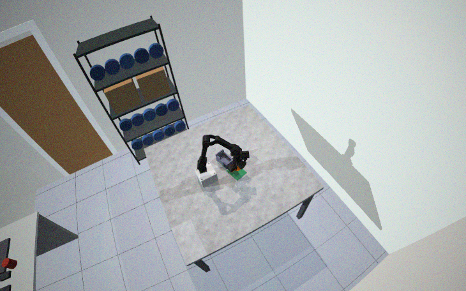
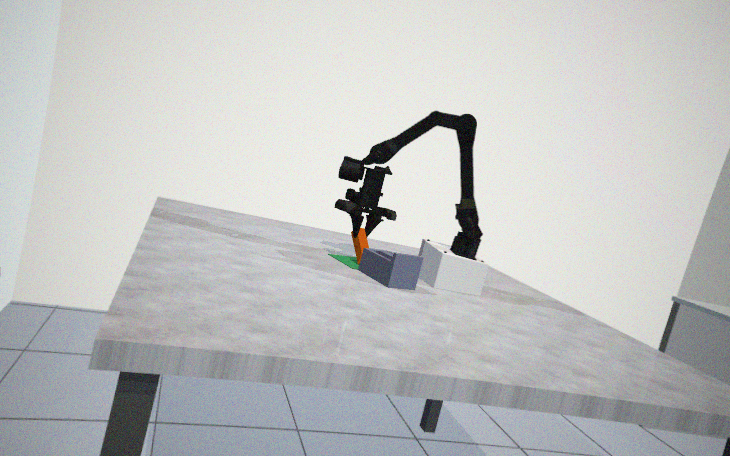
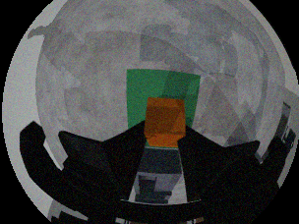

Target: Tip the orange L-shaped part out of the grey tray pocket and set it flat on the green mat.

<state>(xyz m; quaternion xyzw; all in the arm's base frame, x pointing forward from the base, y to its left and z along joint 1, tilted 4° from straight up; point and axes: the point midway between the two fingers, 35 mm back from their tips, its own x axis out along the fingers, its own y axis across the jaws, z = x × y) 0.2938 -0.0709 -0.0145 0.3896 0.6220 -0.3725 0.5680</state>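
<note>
The orange L-shaped part is 30 mm behind my gripper tip, 20 mm to the left of it and 30 mm below it. From my gripper tip the other things lie so: green mat (10 mm behind, 20 mm to the left, 90 mm below).
</note>
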